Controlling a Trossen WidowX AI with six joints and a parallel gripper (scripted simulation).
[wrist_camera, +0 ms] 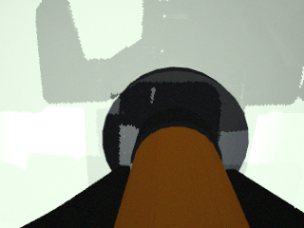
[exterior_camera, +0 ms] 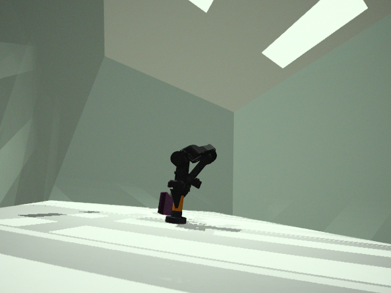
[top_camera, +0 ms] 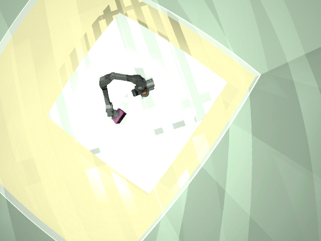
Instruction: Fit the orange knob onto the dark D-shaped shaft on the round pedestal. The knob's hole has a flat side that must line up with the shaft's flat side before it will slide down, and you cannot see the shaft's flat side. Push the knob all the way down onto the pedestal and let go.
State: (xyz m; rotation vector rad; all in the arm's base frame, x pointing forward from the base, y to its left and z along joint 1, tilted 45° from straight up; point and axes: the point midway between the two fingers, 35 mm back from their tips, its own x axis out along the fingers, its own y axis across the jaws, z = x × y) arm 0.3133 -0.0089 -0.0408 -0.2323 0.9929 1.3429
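Now: gripper tip 2 cm below the orange knob. From my gripper tip the other things lie so: round pedestal 2 cm below.
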